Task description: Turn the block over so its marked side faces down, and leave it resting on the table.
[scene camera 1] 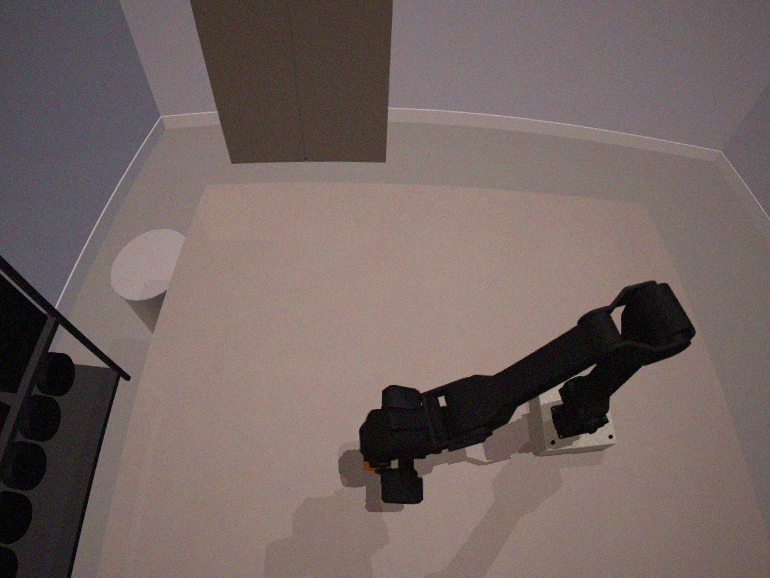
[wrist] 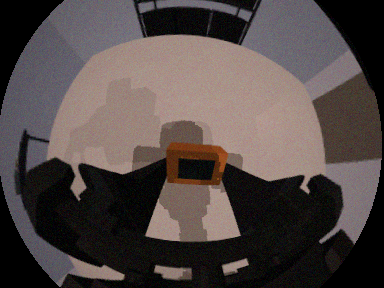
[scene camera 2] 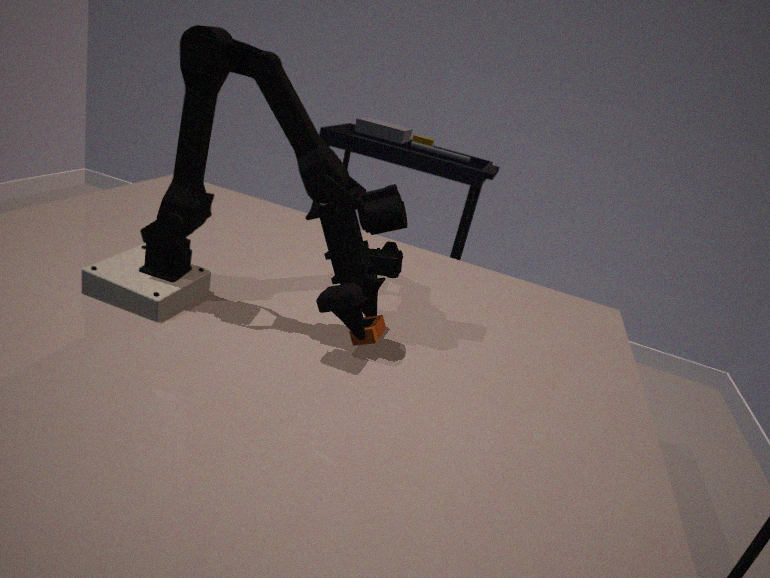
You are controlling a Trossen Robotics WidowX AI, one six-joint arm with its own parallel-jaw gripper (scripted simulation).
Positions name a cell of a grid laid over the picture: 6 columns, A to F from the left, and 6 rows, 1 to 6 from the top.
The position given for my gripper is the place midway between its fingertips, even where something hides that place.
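My gripper: in scene camera 1 (C5), wrist view (D4), scene camera 2 (C4).
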